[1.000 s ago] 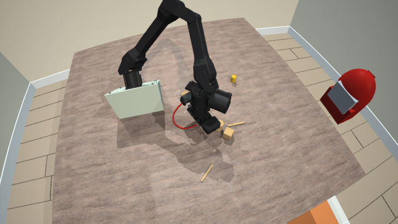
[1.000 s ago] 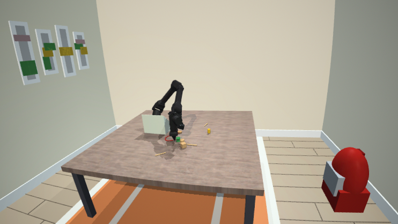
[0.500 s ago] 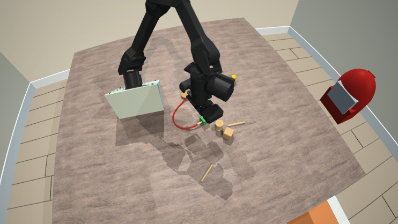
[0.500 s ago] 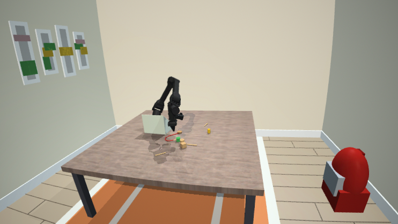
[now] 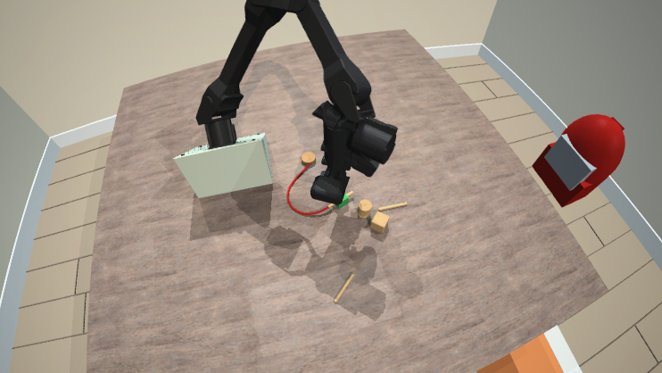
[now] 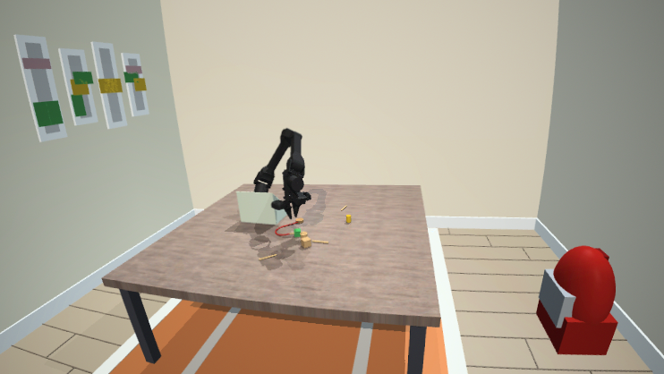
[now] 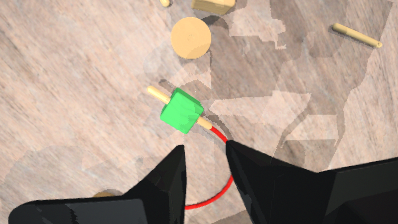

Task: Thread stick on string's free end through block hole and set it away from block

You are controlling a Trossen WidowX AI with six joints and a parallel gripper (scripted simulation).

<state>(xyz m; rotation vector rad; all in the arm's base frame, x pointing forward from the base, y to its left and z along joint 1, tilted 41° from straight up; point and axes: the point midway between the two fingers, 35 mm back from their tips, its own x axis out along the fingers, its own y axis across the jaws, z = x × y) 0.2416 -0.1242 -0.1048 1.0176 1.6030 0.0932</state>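
Now: gripper tip 8 cm above the green block, 1 cm to the right of it and 1 cm short of it. The rest, counted from my gripper tip: wooden cylinder (7 cm below, 6 cm ahead, 4 cm to the right); wooden cube (8 cm to the right, 8 cm below, 8 cm ahead); thin wooden stick (8 cm below).
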